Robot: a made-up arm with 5 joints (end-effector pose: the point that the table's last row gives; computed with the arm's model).
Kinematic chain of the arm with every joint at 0, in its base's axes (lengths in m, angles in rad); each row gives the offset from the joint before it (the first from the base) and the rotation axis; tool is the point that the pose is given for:
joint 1: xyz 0 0 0.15 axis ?
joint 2: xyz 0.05 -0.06 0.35 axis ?
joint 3: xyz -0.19 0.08 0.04 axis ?
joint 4: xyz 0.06 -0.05 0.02 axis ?
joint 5: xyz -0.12 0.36 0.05 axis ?
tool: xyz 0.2 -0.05 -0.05
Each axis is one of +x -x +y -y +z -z.
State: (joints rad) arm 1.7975 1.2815 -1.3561 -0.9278 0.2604
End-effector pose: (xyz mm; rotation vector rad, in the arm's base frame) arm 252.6 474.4 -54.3 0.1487 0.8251 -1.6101
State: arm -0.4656 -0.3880 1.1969 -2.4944 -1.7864
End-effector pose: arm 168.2 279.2 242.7 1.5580 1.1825 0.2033
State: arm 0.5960 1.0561 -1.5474 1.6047 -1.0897
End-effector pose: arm 425.2 394.8 742.8 -0.4868 -0.6317 -0.2880
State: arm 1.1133 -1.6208 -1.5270 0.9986 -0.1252
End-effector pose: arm -274.5 198.0 312.8 1.0518 -1.2459 1.4185
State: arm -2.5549 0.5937 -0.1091 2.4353 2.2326
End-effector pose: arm 63.0 -303.4 90.3 -0.9511 -1.0165 1.1378
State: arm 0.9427 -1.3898 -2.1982 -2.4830 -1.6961
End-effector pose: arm -363.8 96.5 647.2 -0.3558 -1.9085 -1.4826
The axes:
joint 1: -x
joint 2: +y
joint 3: -x
joint 4: -y
joint 5: -z

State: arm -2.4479 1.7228 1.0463 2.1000 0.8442
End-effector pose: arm -2.1 -368.6 -163.8 2.8745 -0.3012 -0.1385
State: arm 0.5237 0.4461 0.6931 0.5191 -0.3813
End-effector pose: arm -56.7 406.0 214.2 -1.1279 0.2345 0.6807
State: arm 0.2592 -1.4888 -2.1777 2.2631 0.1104
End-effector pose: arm -156.0 -124.1 379.0 -2.6142 1.3270 0.8311
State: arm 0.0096 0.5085 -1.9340 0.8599 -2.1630
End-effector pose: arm 98.3 -33.8 1108.9 0.4609 -1.3435 0.5560
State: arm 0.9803 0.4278 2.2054 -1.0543 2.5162
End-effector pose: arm -341.1 210.8 151.9 1.0401 2.0719 0.0453
